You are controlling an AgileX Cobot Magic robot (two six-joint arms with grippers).
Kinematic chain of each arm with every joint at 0, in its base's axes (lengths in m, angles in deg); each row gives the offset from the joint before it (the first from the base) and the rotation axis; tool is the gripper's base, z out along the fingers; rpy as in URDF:
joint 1: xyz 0 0 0.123 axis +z
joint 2: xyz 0 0 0 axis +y
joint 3: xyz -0.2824 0 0.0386 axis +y
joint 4: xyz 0.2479 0 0.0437 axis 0.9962 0 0.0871
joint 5: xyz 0 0 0 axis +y
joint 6: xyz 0.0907 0 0.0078 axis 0.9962 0 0.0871
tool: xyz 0 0 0 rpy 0 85 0
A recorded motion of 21 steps. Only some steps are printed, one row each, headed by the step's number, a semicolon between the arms.
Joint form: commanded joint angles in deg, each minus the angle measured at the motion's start. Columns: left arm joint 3, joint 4, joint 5, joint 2, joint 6, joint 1; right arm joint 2, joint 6, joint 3, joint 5, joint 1, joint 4.
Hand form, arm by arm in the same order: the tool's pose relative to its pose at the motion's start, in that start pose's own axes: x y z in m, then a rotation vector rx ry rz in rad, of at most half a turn. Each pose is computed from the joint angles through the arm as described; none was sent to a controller.
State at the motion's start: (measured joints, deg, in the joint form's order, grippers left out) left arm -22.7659 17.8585 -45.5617 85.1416 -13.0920 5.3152; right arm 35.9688 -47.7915 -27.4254 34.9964 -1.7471 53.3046
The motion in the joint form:
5: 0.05 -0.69 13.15 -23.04 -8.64 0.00; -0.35 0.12 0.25 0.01 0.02 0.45
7: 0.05 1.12 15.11 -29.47 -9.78 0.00; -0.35 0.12 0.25 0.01 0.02 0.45
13: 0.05 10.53 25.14 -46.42 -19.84 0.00; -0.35 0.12 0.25 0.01 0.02 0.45
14: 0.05 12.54 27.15 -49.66 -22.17 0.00; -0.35 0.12 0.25 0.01 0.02 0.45
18: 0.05 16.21 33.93 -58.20 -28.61 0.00; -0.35 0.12 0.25 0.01 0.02 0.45
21: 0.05 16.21 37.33 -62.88 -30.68 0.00; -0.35 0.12 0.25 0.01 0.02 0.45
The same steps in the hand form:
5: -0.0622 -0.0080 -0.0592 -0.0503 -0.1766 -0.0840; 0.0008 0.0007 -0.0006 -0.0035 -0.0047 0.0076
7: -0.0772 -0.0133 -0.0794 -0.0404 -0.2485 -0.0557; 0.0008 0.0007 -0.0006 -0.0035 -0.0047 0.0076
13: -0.0976 -0.0260 -0.1351 -0.0338 -0.3511 -0.0299; 0.0008 0.0007 -0.0006 -0.0035 -0.0047 0.0076
14: -0.0996 -0.0279 -0.1462 -0.0384 -0.3709 -0.0287; 0.0008 0.0007 -0.0006 -0.0035 -0.0047 0.0076
18: -0.1011 -0.0300 -0.1752 -0.0753 -0.4145 -0.0654; 0.0008 0.0007 -0.0006 -0.0035 -0.0047 0.0076
21: -0.1010 -0.0307 -0.1915 -0.0978 -0.4514 -0.0977; 0.0008 0.0007 -0.0006 -0.0035 -0.0047 0.0076

